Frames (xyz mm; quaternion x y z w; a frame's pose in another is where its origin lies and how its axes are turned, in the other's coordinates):
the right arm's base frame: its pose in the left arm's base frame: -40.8 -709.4 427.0 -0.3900 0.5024 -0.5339 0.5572
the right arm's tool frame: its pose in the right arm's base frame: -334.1 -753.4 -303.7 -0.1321 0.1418 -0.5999 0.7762
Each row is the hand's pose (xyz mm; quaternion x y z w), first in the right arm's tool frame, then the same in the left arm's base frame.
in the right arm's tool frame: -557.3 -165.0 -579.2 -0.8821 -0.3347 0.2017 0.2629
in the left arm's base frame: -759.5 155.5 671.0 0.3342 -0.8560 -0.2750 0.2828
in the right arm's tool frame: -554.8 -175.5 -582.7 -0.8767 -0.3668 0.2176 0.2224
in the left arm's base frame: -759.2 164.7 677.5 0.3287 -0.8495 -0.3224 0.2576
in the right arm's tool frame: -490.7 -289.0 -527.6 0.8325 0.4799 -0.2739 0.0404
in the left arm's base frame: -684.8 208.9 789.5 0.2372 -0.7717 -0.5702 0.1521
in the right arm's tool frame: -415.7 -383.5 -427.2 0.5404 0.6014 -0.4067 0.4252
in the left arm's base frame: -580.6 212.8 906.8 -0.0577 0.5199 0.8366 0.1629
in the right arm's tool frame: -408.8 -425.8 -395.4 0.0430 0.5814 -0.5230 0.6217
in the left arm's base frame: -538.3 230.0 934.4 0.1057 0.1628 0.8163 0.5441
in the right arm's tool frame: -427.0 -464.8 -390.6 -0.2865 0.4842 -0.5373 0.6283
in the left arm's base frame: -514.1 265.9 935.6 0.1822 -0.0747 0.6618 0.7234
